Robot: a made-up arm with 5 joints. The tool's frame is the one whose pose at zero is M.
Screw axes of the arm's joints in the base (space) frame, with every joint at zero. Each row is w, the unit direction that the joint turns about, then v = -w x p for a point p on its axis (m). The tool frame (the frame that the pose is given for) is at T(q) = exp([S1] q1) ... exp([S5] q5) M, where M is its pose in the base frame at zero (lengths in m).
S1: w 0 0 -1 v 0.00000 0.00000 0.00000
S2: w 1 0 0 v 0.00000 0.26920 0.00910
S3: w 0 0 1 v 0.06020 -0.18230 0.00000
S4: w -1 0 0 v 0.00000 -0.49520 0.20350
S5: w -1 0 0 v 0.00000 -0.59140 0.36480
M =
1 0 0 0.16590
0 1 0 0.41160
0 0 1 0.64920
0 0 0 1
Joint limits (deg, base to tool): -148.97..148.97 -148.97..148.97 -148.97..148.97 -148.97..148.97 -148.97..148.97
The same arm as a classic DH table. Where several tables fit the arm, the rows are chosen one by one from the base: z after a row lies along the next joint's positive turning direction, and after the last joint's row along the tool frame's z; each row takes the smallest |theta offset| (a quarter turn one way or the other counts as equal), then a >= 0, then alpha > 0; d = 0 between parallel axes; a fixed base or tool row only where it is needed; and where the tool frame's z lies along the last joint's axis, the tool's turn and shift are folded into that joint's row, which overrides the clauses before.
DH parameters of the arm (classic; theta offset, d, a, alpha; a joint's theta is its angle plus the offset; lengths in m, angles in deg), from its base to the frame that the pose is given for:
base (fixed): 0 0 0 180
joint 1: 90 -0.2692 0.0091 90
joint 2: 0 0.1823 -0.0693 90
joint 3: 0 0.226 -0.1433 90
joint 4: -30.81 0 -0.1878 0
joint 5: 30.81 0.0164 -0.0468 -90
tool (fixed): 90 0.0578 0 0
Joint limits (deg, base to tool): -148.97..148.97 -148.97..148.97 -148.97..148.97 -148.97..148.97 -148.97..148.97

